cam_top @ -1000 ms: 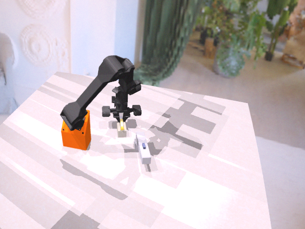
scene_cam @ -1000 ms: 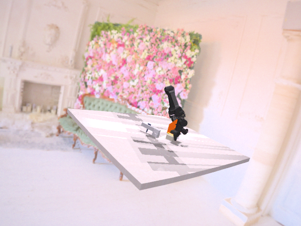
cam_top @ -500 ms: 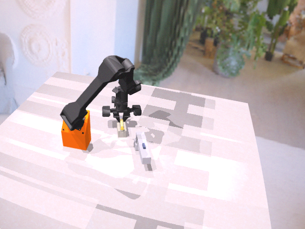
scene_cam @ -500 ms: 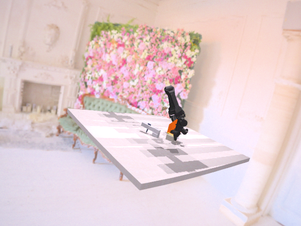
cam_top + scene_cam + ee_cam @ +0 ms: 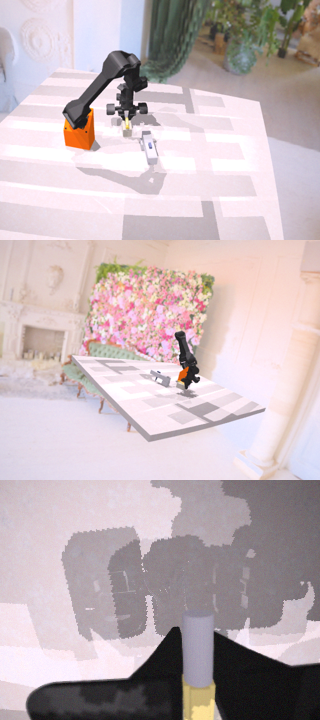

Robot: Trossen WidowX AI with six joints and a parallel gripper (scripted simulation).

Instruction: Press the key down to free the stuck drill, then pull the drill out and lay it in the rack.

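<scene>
My gripper tip is now 10 mm short of the drill, 40 mm to the left of it and 40 mm below it. Round my gripper tip: blue key: 170 mm ahead, 190 mm to the right, 40 mm above; then housing block: 160 mm ahead, 170 mm to the right, 40 mm above.
</scene>
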